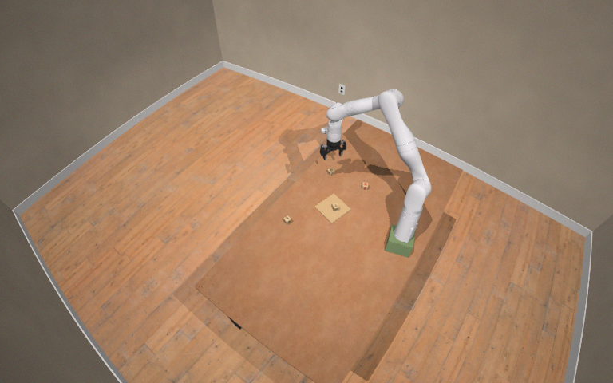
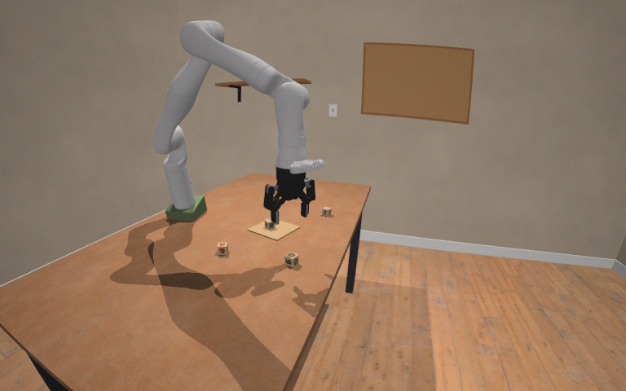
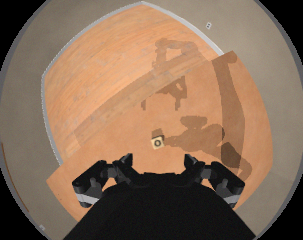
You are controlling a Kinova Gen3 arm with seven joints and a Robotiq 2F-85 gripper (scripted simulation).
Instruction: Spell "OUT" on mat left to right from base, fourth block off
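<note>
Now: hand 130 mm above the letter block. The rest, counted from my hand: tan mat (190 mm to the left, 160 mm behind, 140 mm below).
</note>
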